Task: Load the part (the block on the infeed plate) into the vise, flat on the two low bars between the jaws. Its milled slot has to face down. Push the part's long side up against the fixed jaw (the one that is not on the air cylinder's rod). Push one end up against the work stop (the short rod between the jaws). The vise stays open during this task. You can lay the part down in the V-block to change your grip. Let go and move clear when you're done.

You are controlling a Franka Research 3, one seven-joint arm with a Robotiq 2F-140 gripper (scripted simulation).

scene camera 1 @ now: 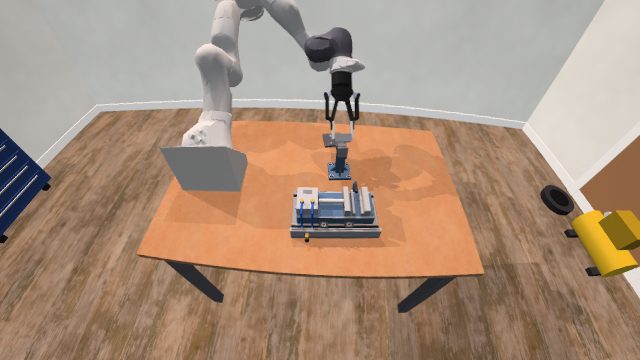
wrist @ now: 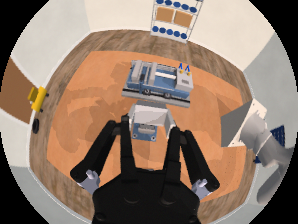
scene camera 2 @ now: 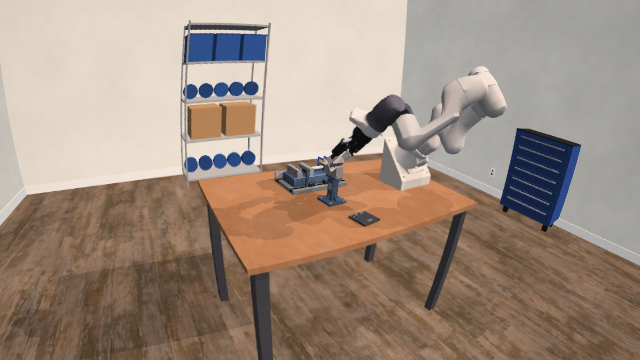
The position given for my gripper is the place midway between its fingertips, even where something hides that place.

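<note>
Scene camera 1 shows my gripper (scene camera 1: 342,139). The wrist view shows my gripper (wrist: 150,111) as well, together with a part (wrist: 152,113).
</note>
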